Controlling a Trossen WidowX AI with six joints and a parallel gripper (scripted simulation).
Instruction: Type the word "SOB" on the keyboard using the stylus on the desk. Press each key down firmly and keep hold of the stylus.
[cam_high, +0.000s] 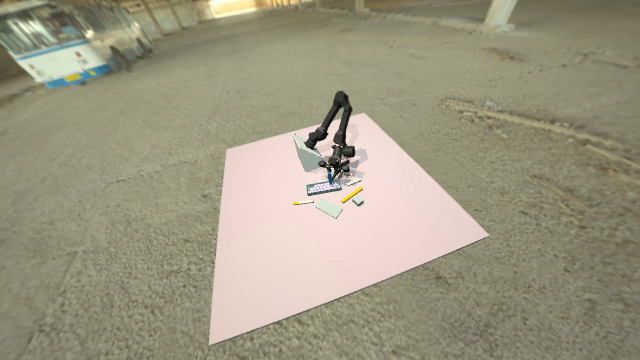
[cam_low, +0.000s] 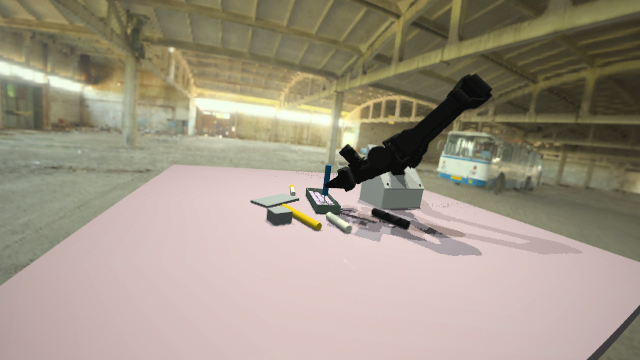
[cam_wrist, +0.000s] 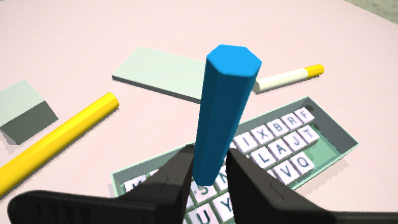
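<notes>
The white-and-yellow pen is 21 cm to the right of my gripper tip, 6 cm below it and 2 cm ahead of it. From my gripper tip the other things lie so: blue stylus: 2 cm below; white cylinder: 14 cm to the left, 6 cm below, 4 cm ahead; yellow rod: 12 cm ahead, 8 cm to the left, 6 cm below.
</notes>
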